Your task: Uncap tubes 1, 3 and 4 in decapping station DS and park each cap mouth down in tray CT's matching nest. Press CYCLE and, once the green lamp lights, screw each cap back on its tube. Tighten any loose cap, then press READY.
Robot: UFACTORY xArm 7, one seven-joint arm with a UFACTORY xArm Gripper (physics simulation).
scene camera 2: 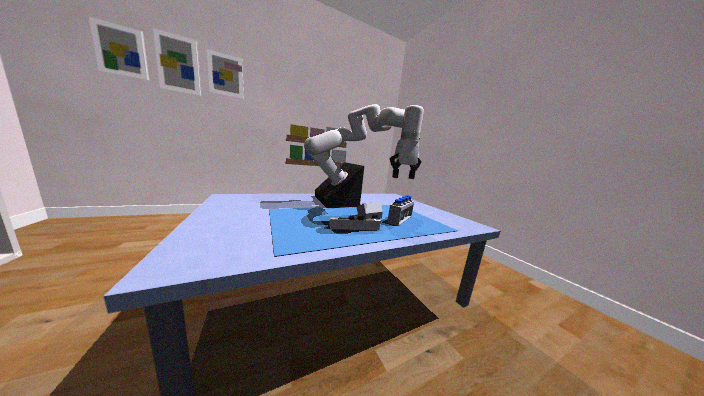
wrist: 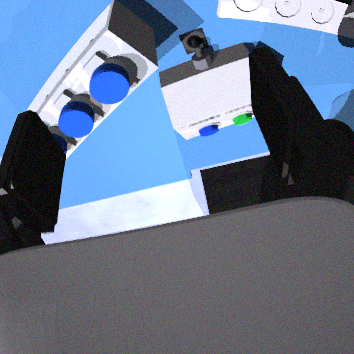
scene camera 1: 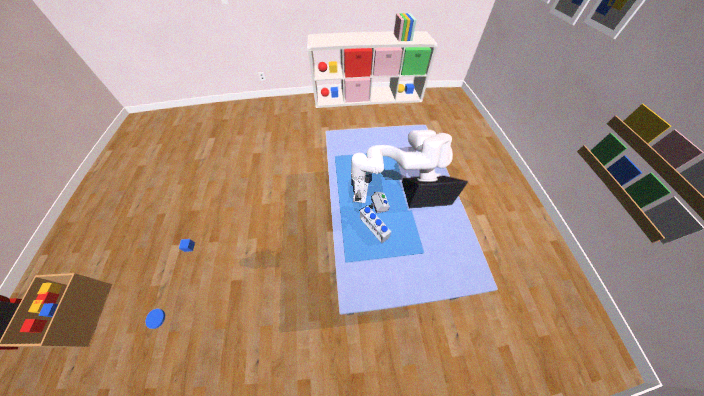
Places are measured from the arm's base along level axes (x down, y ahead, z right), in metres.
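Pixels of known places: gripper, fingertip midpoint: (scene camera 2: 403, 178) (wrist: 143, 103) (scene camera 1: 357, 193); arm's base at its link origin: (scene camera 2: 339, 179) (scene camera 1: 427, 179).
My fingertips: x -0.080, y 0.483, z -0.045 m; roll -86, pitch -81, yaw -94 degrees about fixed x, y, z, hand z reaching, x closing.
Observation:
For each thing: its top centre in the pictures, then the offset to it from my fingertips. "spot": a spot on its surface instead. Level surfaces: height alone.
- grey-white control box at its top centre: (wrist: 224, 121) (scene camera 2: 370, 201) (scene camera 1: 381, 198) dz +0.027, dx +0.152, dy -0.172 m
- blue disc at its top centre: (wrist: 209, 134) dz +0.004, dx +0.161, dy -0.195 m
- green disc at its top centre: (wrist: 243, 122) dz +0.049, dx +0.161, dy -0.195 m
- White tray CT at its top centre: (wrist: 326, 11) (scene camera 2: 354, 215) (scene camera 1: 361, 184) dz +0.181, dx +0.183, dy -0.087 m
- small dark fitting at a spot on its surface: (wrist: 194, 41) spot: dz +0.027, dx +0.226, dy -0.101 m
- blue mat at its surface level: dx +0.236 m
- lilac table at its surface level: dx +0.239 m
Decapping station DS (scene camera 1: 375, 224) (scene camera 2: 396, 215) (wrist: 65, 80) is a white block with a row of blue caps (scene camera 1: 378, 222) (scene camera 2: 403, 199) (wrist: 109, 83) on top. In the wrist view three caps show, the farthest partly behind a finger. A grey-white control box (scene camera 1: 380, 202) (scene camera 2: 370, 210) (wrist: 210, 95) has a blue disc (wrist: 208, 130) and a green disc (wrist: 242, 119); labels are unreadable. White tray CT (scene camera 2: 355, 224) (wrist: 270, 17) shows empty round nests at the wrist view's top right. My gripper (scene camera 1: 359, 199) (scene camera 2: 404, 175) (wrist: 143, 103) is open and empty, high above the table.
A small dark fitting (wrist: 194, 41) with a round opening stands beside the control box. The things stand on a blue mat (scene camera 1: 370, 250) (scene camera 2: 295, 240) on the lilac table (scene camera 1: 425, 285) (scene camera 2: 200, 255). The arm's black base block (scene camera 1: 432, 194) (scene camera 2: 350, 187) stands behind the mat.

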